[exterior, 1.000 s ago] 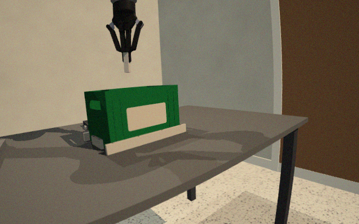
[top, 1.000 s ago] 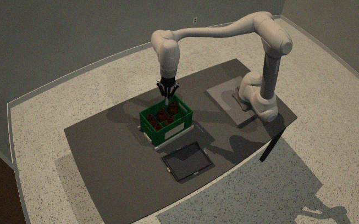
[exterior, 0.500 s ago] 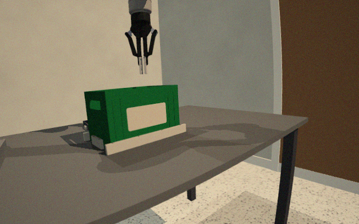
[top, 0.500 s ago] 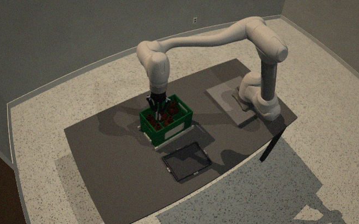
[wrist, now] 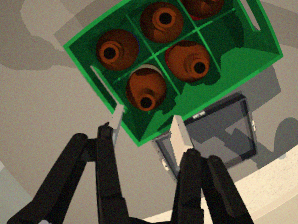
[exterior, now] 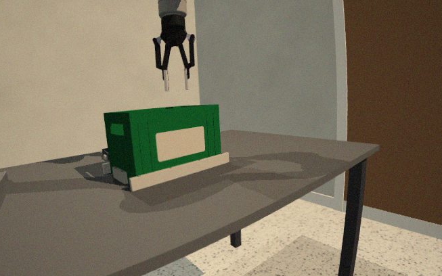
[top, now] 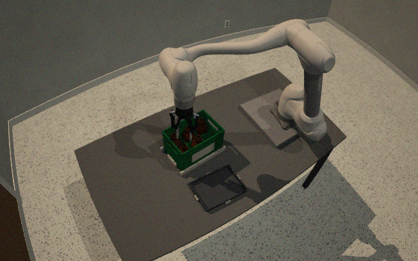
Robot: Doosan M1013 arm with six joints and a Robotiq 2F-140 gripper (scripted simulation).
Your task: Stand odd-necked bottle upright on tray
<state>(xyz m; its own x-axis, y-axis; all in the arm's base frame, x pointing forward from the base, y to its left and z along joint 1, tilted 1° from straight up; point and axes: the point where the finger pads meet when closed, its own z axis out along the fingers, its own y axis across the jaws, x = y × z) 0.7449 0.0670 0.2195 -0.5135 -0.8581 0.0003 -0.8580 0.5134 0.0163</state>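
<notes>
Right now my hand is 17 cm above the bottle. The rest, counted from my hand: crate 17 cm below, 7 cm behind, 6 cm to the right; then black tray 24 cm below, 22 cm to the left, 10 cm behind.
</notes>
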